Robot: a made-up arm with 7 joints.
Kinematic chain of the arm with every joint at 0, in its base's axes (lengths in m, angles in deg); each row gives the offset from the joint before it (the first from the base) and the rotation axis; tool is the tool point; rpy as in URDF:
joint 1: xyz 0 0 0 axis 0.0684 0.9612 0.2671
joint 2: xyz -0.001 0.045 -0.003 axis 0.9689 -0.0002 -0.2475
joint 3: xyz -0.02 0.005 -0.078 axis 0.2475 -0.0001 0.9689
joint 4: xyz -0.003 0 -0.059 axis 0.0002 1 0
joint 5: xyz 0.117 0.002 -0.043 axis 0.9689 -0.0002 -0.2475
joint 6: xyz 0.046 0 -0.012 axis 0.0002 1 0
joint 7: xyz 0.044 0 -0.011 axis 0.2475 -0.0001 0.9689
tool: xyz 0 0 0 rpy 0 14.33 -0.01
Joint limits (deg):
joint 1: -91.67..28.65
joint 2: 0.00..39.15
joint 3: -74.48..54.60
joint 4: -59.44..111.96
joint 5: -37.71..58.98
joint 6: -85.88..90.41
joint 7: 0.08..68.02
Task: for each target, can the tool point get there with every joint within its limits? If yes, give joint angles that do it. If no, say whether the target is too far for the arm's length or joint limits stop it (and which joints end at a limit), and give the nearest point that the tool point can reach.
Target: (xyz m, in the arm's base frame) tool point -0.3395 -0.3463 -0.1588
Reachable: no: too far | nearest point -0.1460 -0.1273 -0.2133 | short by 0.297 m
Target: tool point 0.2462 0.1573 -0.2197
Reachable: yes | joints -37.27 13.81 32.49 53.96 12.72 -20.39 36.56
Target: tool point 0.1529 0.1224 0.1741
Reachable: yes | joints -75.90 29.19 29.34 -17.52 -26.82 -15.93 60.64
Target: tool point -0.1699 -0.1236 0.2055
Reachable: no: joint limits stop it (at a limit: joint 1, joint 2) | nearest point -0.0220 -0.0667 0.0977 | short by 0.192 m
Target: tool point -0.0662 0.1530 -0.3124
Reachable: yes | joints 2.92 13.45 38.60 89.32 1.16 -61.31 15.10
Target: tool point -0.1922 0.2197 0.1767
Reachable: no: joint limits stop it (at a limit: joint 1, joint 2, joint 3, joint 5) | nearest point -0.0314 0.1388 0.1250 | short by 0.187 m
